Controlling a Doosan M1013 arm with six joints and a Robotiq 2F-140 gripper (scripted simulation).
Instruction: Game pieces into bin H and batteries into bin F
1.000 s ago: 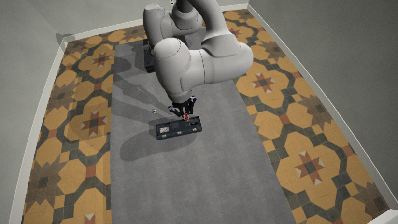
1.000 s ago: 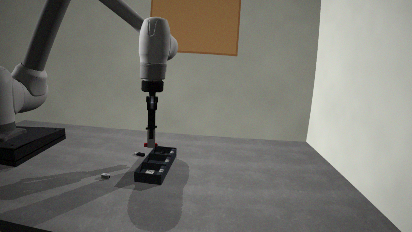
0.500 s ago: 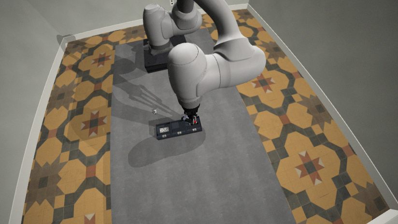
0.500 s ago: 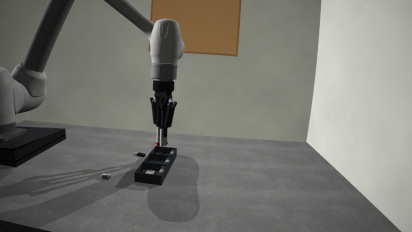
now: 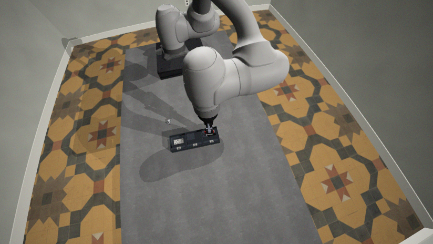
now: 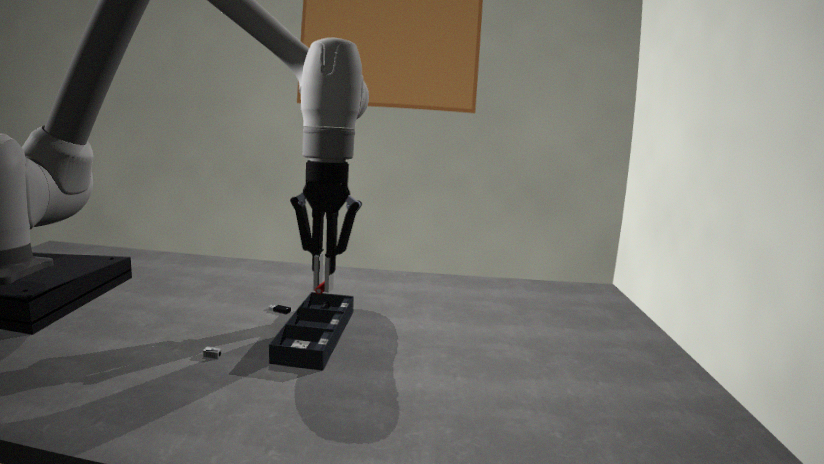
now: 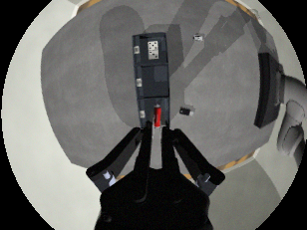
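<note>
My hand is 7 cm above the black battery. Also, from my hand: black three-compartment bin: 8 cm to the right, 7 cm below, 1 cm behind; white domino: 16 cm to the right, 8 cm below, 3 cm behind; red battery: 3 cm below.
</note>
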